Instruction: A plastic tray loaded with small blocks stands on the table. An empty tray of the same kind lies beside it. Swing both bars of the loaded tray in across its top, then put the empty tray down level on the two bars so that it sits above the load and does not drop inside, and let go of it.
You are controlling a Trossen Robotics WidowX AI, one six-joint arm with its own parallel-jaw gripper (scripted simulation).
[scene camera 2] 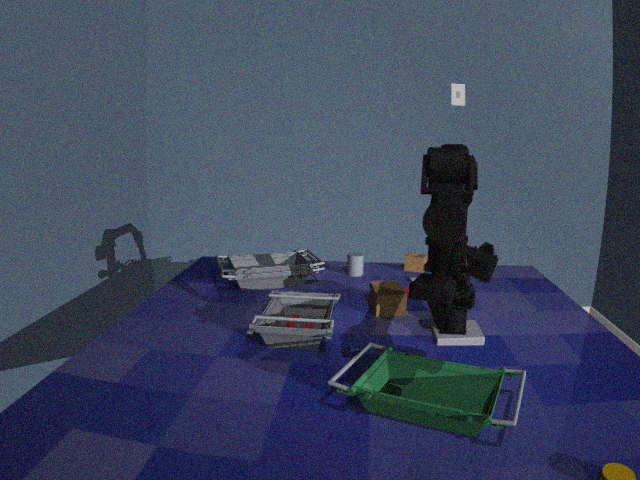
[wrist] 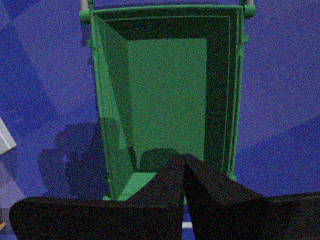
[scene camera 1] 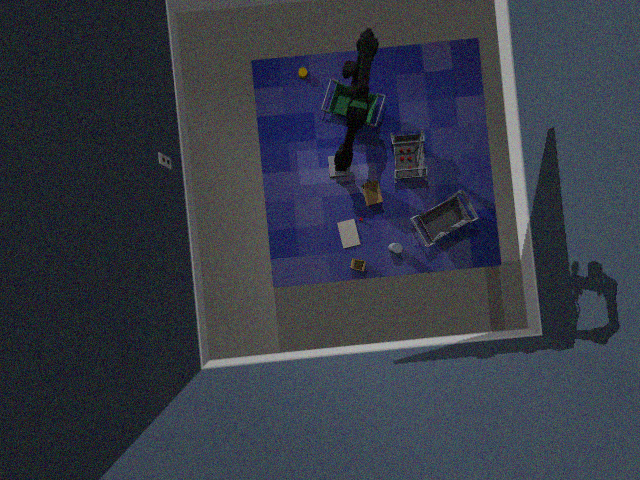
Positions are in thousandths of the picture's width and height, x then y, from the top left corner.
green tray: scene camera 2 704, 826; wrist 520, 356; scene camera 1 530, 218
